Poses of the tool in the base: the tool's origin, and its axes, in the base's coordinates. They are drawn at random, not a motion.
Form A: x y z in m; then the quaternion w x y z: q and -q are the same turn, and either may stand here.
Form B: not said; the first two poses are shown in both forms.
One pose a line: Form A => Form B
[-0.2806, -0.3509, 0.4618, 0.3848, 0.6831, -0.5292, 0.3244] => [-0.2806, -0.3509, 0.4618, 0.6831, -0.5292, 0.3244, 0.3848]
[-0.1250, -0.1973, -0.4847, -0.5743, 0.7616, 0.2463, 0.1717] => [-0.1250, -0.1973, -0.4847, -0.7616, -0.2463, -0.1717, 0.5743]
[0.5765, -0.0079, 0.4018, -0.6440, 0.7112, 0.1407, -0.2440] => [0.5765, -0.0079, 0.4018, -0.7112, -0.1407, 0.2440, 0.6440]
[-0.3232, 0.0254, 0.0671, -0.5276, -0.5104, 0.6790, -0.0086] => [-0.3232, 0.0254, 0.0671, 0.5104, -0.6790, 0.0086, 0.5276]
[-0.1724, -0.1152, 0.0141, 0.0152, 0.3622, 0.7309, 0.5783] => [-0.1724, -0.1152, 0.0141, 0.3622, 0.7309, 0.5783, 0.0152]
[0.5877, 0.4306, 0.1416, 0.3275, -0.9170, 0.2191, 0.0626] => [0.5877, 0.4306, 0.1416, -0.9170, 0.2191, 0.0626, 0.3275]
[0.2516, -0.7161, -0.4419, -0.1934, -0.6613, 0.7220, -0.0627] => [0.2516, -0.7161, -0.4419, 0.6613, -0.7220, 0.0627, 0.1934]
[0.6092, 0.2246, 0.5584, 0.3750, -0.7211, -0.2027, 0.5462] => [0.6092, 0.2246, 0.5584, -0.7211, -0.2027, 0.5462, 0.3750]
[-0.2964, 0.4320, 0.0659, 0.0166, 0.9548, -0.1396, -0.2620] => [-0.2964, 0.4320, 0.0659, 0.9548, -0.1396, -0.2620, 0.0166]
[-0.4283, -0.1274, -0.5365, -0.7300, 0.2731, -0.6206, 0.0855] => [-0.4283, -0.1274, -0.5365, -0.2731, 0.6206, -0.0855, 0.7300]
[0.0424, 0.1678, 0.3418, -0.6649, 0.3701, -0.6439, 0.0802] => [0.0424, 0.1678, 0.3418, -0.3701, 0.6439, -0.0802, 0.6649]
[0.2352, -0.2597, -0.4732, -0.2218, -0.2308, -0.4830, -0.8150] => [0.2352, -0.2597, -0.4732, 0.2308, 0.4830, 0.8150, 0.2218]
